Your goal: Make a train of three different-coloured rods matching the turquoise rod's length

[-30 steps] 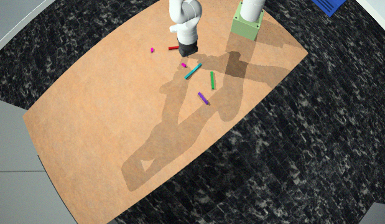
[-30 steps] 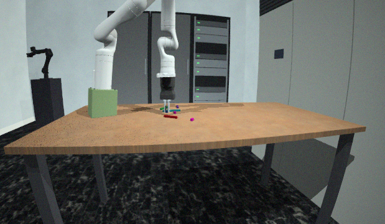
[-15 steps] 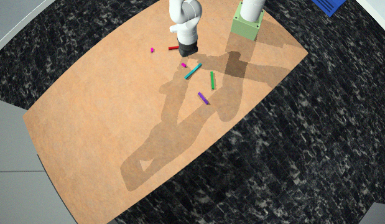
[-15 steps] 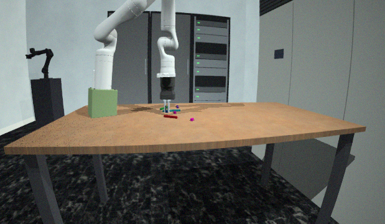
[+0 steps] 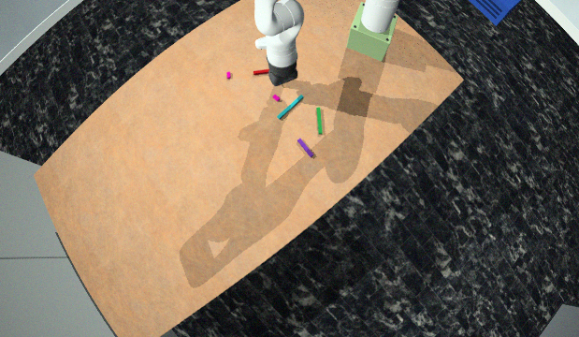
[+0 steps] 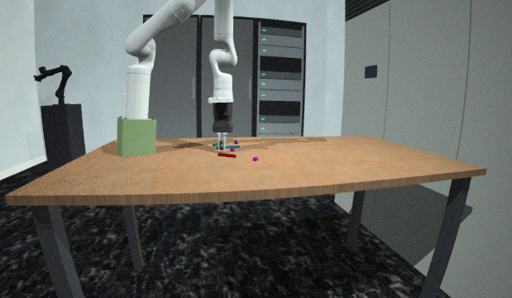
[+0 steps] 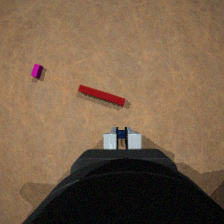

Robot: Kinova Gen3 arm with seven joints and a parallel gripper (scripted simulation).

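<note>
Right now my hand is 1 cm above the blue rod. Round my hand: turquoise rod 9 cm to the left, 3 cm below, 3 cm ahead; red rod 6 cm to the right, 3 cm below, 2 cm ahead; green rod 17 cm to the left, 3 cm below, 1 cm behind.
</note>
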